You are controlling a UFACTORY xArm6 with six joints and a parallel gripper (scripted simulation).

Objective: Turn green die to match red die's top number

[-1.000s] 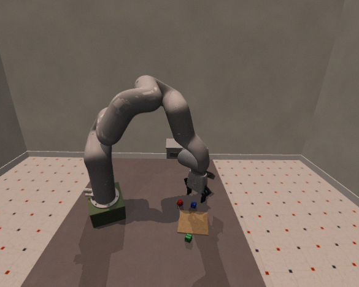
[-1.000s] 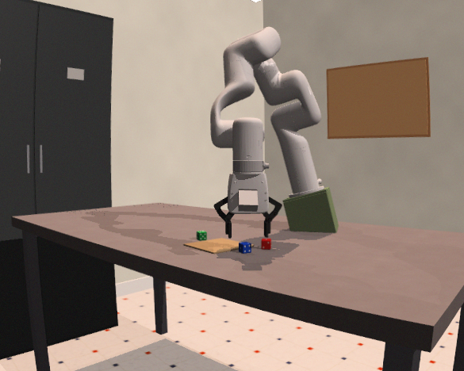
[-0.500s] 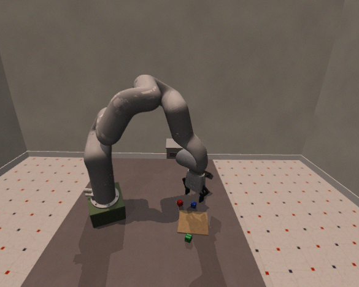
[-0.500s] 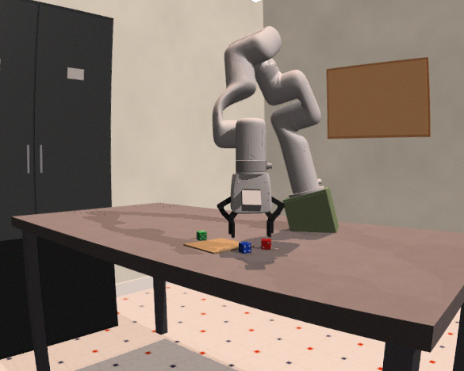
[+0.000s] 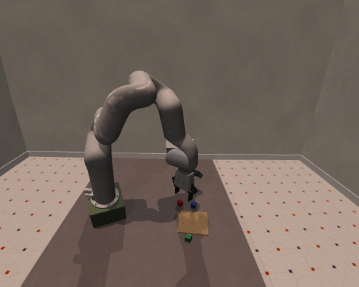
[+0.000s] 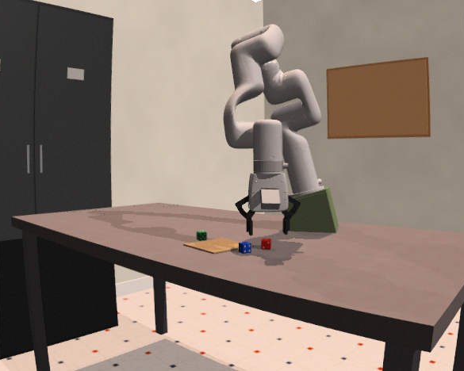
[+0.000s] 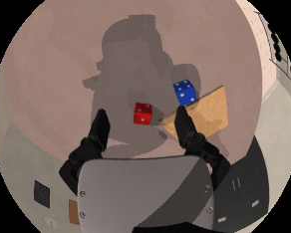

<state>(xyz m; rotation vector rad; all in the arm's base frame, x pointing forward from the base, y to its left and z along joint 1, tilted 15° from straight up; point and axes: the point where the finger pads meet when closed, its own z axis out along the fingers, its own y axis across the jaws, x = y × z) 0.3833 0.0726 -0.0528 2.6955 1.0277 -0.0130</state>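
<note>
The red die lies 20 mm behind my hand, 20 mm to the right of it and 40 mm below it. Round my hand: green die: 10 mm behind, 240 mm to the right, 40 mm below; then tan mat: 30 mm ahead, 140 mm to the right, 50 mm below; then blue die: 50 mm ahead, 40 mm to the right, 40 mm below.
</note>
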